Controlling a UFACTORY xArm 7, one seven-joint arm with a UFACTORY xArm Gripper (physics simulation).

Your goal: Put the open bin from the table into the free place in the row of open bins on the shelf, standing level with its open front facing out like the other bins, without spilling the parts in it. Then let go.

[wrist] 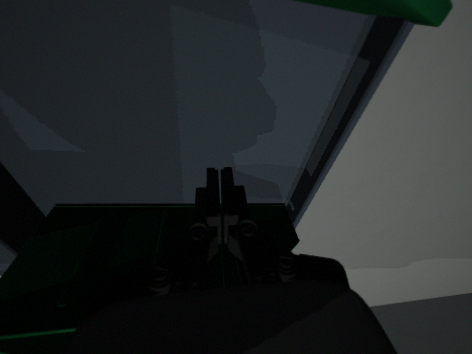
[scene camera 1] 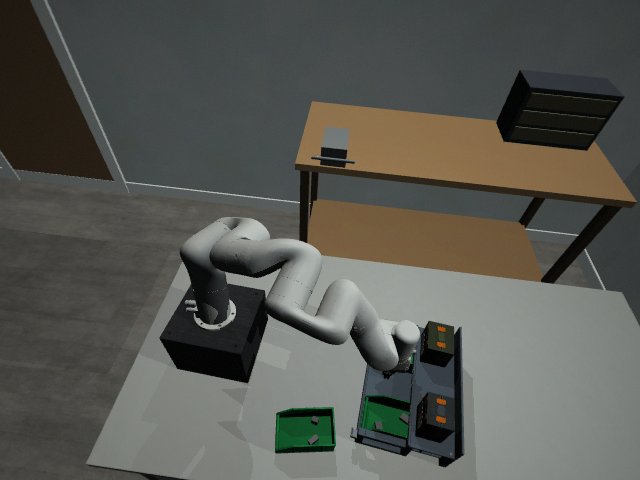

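Seen in the pictures: gripper, fingertip midpoint: point(wrist: 219, 182) point(scene camera 1: 386, 374); arm's base, origin of the base link: point(scene camera 1: 215, 314).
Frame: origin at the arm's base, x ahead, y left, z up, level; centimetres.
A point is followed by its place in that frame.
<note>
The open green bin point(scene camera 1: 299, 427) {x 29.0, y -24.6, z -20.2 cm} stands level on the table, left of the shelf, with small grey parts in it. The shelf point(scene camera 1: 390, 386) {x 57.6, y -9.7, z -19.9 cm} point(wrist: 215, 100) {x 55.9, y -11.5, z -19.9 cm} holds a green bin point(scene camera 1: 386, 413) {x 55.8, y -18.4, z -19.6 cm} point(wrist: 400, 7) with grey parts at its near end. Another green bin point(scene camera 1: 412, 360) {x 65.7, y -0.2, z -19.5 cm} point(wrist: 125, 240) {x 62.5, y -4.4, z -16.8 cm} at the far end is mostly hidden by the arm in the scene view. A free place lies between these two. My gripper point(scene camera 1: 386, 374) {x 56.2, y -6.1, z -19.4 cm} point(wrist: 219, 182) {x 56.2, y -6.1, z -19.4 cm} is shut and empty, beside the far bin and at the free place; its exact height is hard to tell.
Two dark boxes with orange marks, a far one point(scene camera 1: 437, 343) {x 68.6, y -2.8, z -0.7 cm} and a near one point(scene camera 1: 435, 416) {x 64.2, y -24.8, z 1.7 cm}, stand on the shelf's back part. The robot's black base point(scene camera 1: 206, 356) {x -0.5, y -11.5, z -5.2 cm} is at the left. A wooden workbench point(scene camera 1: 429, 149) with a dark drawer cabinet point(scene camera 1: 560, 111) stands behind the table.
</note>
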